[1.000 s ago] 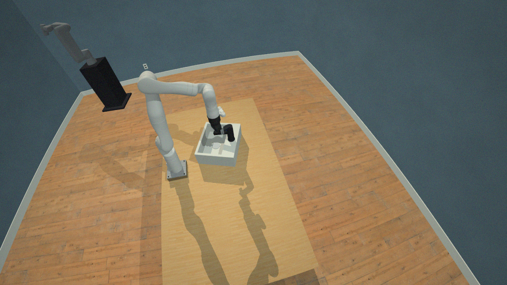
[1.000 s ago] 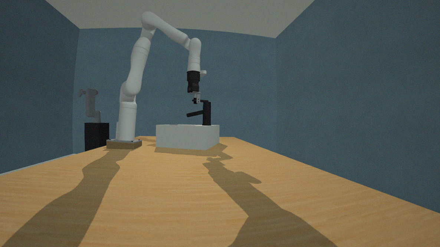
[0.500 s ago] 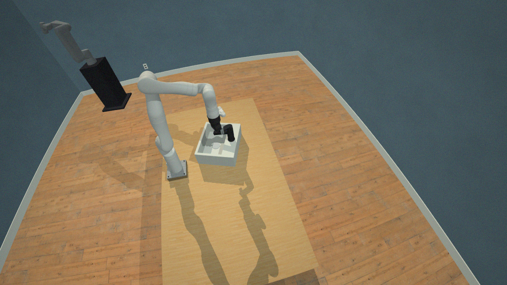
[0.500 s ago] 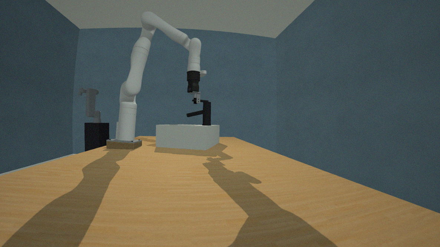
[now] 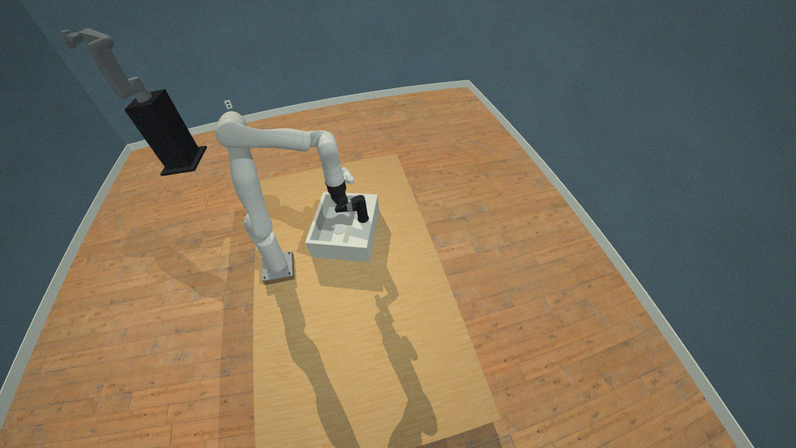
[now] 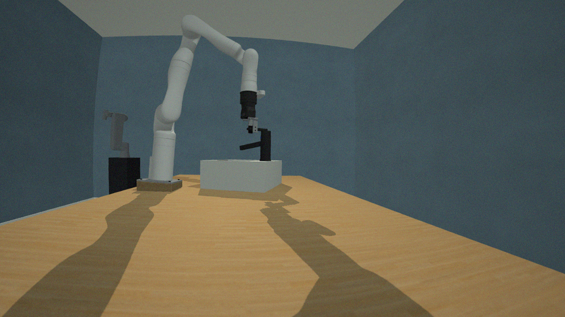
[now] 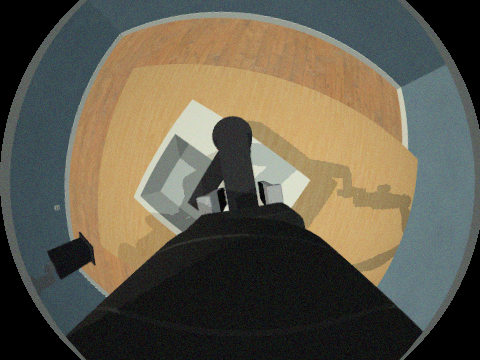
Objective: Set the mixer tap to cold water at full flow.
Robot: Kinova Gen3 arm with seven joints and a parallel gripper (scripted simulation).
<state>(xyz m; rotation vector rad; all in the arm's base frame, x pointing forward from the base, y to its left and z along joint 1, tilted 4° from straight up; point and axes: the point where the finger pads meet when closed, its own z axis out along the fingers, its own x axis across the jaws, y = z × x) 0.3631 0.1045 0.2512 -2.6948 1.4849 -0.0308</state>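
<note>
Now: the lever 2 cm ahead of my hand and 1 cm to the left of it. From my hand the other things lie so: white basin 6 cm behind, 6 cm to the left, 23 cm below.
</note>
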